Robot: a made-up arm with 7 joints. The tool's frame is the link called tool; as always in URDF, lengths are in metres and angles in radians. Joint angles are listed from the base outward.
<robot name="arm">
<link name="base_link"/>
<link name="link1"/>
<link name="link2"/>
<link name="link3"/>
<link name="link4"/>
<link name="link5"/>
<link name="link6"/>
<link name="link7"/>
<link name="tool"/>
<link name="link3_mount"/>
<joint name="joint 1" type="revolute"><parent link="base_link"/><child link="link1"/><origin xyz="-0.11 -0.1 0.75"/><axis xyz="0 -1 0"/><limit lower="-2.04" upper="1.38"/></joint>
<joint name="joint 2" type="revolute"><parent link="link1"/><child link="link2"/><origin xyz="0.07 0.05 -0.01"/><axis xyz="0 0 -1"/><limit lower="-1.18" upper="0.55"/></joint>
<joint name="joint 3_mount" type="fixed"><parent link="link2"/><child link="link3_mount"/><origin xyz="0.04 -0.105 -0.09"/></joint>
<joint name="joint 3" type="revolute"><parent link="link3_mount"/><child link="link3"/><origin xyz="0.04 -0.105 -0.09"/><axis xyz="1 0 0"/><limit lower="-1.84" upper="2.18"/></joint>
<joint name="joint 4" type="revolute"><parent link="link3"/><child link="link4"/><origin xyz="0.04 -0.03 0.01"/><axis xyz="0 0 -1"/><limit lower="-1.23" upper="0.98"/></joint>
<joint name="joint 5" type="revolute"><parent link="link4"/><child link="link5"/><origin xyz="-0.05 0.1 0"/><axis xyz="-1 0 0"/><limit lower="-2.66" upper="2.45"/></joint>
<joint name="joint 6" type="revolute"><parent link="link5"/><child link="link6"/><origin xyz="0.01 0.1 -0.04"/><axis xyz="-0.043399 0.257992 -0.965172"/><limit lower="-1.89" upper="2.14"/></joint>
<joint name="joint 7" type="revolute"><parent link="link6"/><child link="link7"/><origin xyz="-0.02 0.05 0.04"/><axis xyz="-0.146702 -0.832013 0.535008"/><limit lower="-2.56" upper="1.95"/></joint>
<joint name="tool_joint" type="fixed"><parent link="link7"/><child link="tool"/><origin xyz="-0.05 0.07 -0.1" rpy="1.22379 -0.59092 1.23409"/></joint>
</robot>
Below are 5 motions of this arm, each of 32 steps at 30 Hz.
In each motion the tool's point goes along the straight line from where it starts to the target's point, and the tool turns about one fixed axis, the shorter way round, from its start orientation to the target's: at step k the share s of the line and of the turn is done. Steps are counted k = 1, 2, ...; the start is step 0. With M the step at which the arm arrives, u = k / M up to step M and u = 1 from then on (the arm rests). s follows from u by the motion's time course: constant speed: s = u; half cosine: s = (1 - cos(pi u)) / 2; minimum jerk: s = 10 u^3 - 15 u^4 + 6 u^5.
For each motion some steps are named. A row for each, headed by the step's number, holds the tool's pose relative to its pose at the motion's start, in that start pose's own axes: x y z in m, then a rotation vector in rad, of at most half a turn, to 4 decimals.
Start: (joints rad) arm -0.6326 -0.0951 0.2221 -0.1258 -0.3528 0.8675 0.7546
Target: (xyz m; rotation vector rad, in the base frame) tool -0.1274 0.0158 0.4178 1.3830 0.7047 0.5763
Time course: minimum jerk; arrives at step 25
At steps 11, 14, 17, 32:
11: -0.0311 -0.0312 0.0048 -0.0720 0.0498 -0.2264
14: -0.0490 -0.0491 0.0075 -0.1133 0.0783 -0.3562
17: -0.0648 -0.0650 0.0099 -0.1500 0.1037 -0.4716
32: -0.0801 -0.0803 0.0122 -0.1853 0.1281 -0.5826

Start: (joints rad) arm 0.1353 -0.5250 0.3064 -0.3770 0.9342 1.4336 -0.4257
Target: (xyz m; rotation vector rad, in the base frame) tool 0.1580 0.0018 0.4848 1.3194 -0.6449 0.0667
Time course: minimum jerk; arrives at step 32
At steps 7, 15, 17, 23, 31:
7: 0.0044 0.0010 0.0022 -0.0004 -0.0444 -0.0282
15: 0.0266 0.0062 0.0134 -0.0025 -0.2671 -0.1701
17: 0.0337 0.0078 0.0170 -0.0032 -0.3377 -0.2151
23: 0.0519 0.0120 0.0261 -0.0049 -0.5206 -0.3315
31: 0.0603 0.0139 0.0304 -0.0057 -0.6046 -0.3850

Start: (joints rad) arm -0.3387 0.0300 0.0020 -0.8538 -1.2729 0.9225 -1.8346
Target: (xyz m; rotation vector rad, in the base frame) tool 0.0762 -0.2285 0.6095 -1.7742 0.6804 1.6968
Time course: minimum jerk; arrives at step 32
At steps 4, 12, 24, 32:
4: 0.0001 0.0032 0.0001 0.0199 0.0085 0.0097
12: 0.0025 0.0554 0.0017 0.3415 0.1452 0.1663
24: 0.0080 0.1806 0.0057 1.1125 0.4730 0.5417
32: 0.0089 0.2015 0.0063 1.2410 0.5276 0.6043

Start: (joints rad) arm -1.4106 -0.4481 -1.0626 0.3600 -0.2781 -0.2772 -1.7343
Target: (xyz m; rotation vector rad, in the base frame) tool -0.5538 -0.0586 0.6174 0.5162 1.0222 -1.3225
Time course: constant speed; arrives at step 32
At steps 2, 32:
2: -0.0076 -0.0025 0.0037 -0.0037 -0.0456 -0.0163
32: -0.1214 -0.0404 0.0590 -0.0593 -0.7290 -0.2608

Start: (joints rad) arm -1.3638 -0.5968 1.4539 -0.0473 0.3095 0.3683 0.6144
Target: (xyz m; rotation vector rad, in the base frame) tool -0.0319 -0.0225 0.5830 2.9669 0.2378 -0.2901
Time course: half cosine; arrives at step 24
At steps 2, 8, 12, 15, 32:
2: 0.0005 -0.0003 0.0007 0.0021 -0.0051 -0.0043
8: 0.0078 -0.0045 0.0103 0.0301 -0.0746 -0.0635
12: 0.0156 -0.0089 0.0206 0.0603 -0.1492 -0.1269
15: 0.0215 -0.0123 0.0284 0.0834 -0.2063 -0.1755
32: 0.0311 -0.0178 0.0411 0.1206 -0.2983 -0.2538

